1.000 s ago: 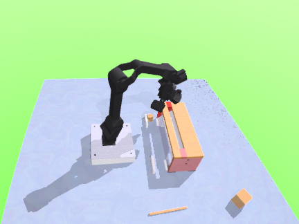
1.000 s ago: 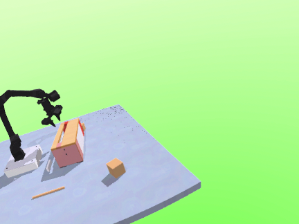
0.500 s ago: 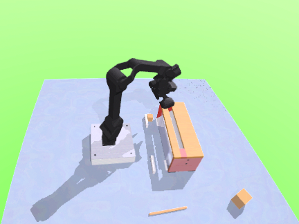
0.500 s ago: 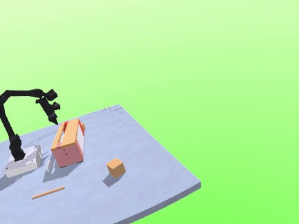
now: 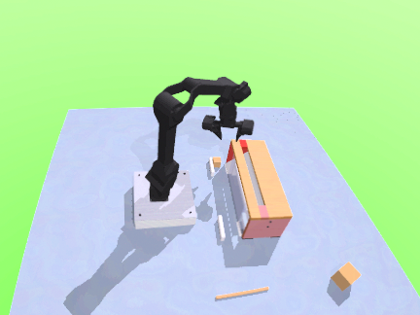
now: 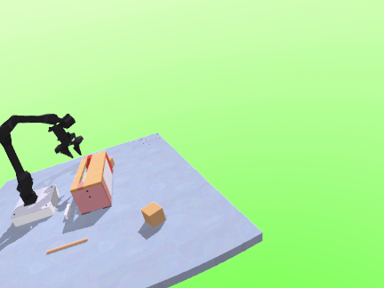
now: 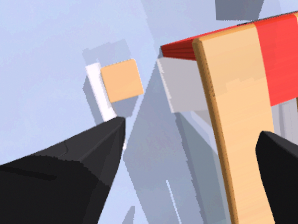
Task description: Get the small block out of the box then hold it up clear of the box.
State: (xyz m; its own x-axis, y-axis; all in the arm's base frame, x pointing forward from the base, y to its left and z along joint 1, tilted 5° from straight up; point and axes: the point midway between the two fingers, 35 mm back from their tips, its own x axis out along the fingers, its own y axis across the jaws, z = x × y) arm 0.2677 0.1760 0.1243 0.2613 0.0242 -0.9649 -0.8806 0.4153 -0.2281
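My gripper tip is 30 mm past the orange block, 20 mm to the right of it and 140 mm above it. From my gripper tip the other things lie so: thin orange stick 60 mm behind, 530 mm to the right, 150 mm below; then box 40 mm ahead, 160 mm to the right, 90 mm below.
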